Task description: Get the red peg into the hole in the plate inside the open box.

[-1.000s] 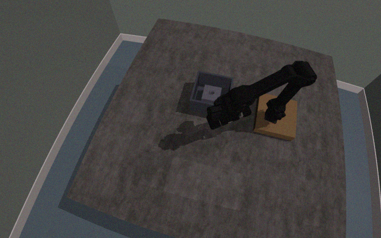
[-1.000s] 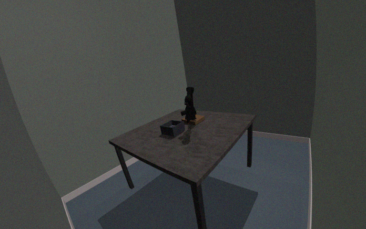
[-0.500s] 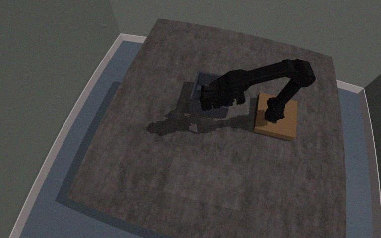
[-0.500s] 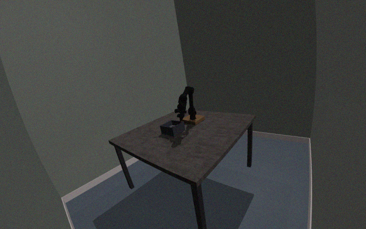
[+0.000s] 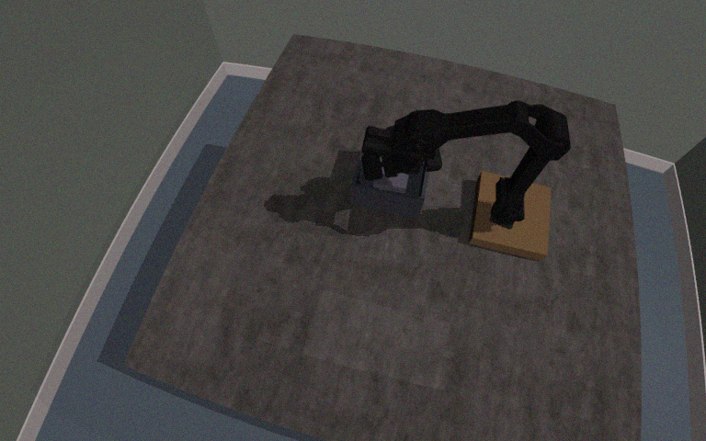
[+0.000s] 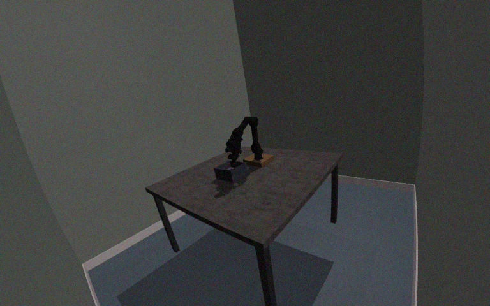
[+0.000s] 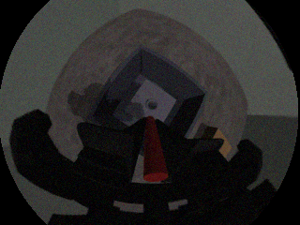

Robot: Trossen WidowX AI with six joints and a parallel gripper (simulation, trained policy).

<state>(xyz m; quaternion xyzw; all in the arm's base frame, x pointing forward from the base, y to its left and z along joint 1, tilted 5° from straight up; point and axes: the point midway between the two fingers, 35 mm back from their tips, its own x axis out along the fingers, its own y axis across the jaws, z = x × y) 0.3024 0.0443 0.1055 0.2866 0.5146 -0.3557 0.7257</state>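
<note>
My gripper tip is 70 mm above the pale plate, 30 mm to the left of it and 10 mm short of it. Round my gripper tip: red peg: 30 mm above, 10 mm to the left, 10 mm behind; then dark box: 90 mm below, 30 mm to the right, 10 mm ahead.
</note>
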